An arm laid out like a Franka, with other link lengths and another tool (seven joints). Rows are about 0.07 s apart.
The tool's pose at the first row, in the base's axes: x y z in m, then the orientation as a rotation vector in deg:
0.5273, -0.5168, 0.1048, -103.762, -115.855, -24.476
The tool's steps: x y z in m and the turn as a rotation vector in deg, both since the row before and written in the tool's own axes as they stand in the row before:
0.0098, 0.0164, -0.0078, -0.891, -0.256, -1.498
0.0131, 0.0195, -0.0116, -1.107, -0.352, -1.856
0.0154, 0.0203, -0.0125, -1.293, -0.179, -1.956
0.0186, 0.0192, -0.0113, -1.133, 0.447, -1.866
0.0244, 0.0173, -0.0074, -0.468, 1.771, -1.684
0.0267, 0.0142, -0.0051, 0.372, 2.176, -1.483
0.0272, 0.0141, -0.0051, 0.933, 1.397, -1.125
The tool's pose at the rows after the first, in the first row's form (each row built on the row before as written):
0.5434, -0.5100, 0.1158, -103.015, -117.627, -25.672
0.5620, -0.5014, 0.1321, -102.072, -119.836, -27.138
0.5804, -0.4908, 0.1509, -100.986, -122.036, -28.989
0.5962, -0.4767, 0.1707, -99.469, -123.684, -31.127
0.6080, -0.4561, 0.1903, -96.912, -124.150, -33.426
0.6154, -0.4334, 0.2095, -93.850, -124.033, -34.939
0.6219, -0.4108, 0.2298, -91.363, -124.061, -35.124

